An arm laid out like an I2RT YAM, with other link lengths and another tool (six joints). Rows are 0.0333 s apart.
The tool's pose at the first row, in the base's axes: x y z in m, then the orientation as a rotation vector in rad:
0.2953 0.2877 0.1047 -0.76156 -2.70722 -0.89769
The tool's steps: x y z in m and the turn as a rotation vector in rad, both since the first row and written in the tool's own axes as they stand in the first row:
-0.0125 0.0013 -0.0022 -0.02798 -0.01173 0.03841
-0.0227 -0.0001 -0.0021 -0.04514 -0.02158 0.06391
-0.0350 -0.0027 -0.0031 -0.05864 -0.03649 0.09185
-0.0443 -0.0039 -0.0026 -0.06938 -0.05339 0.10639
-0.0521 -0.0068 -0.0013 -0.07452 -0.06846 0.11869
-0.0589 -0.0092 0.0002 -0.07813 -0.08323 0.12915
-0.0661 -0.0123 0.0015 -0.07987 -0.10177 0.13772
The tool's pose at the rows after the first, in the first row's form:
0.3066 0.2821 0.1030 -0.82403 -2.68584 -0.92715
0.3146 0.2770 0.0989 -0.86650 -2.67290 -0.94420
0.3237 0.2696 0.0943 -0.91475 -2.66289 -0.95461
0.3310 0.2652 0.0903 -0.94698 -2.66385 -0.96400
0.3360 0.2608 0.0852 -0.97410 -2.66620 -0.96617
0.3405 0.2573 0.0806 -0.99848 -2.66984 -0.96658
0.3450 0.2530 0.0756 -1.02290 -2.67830 -0.96420

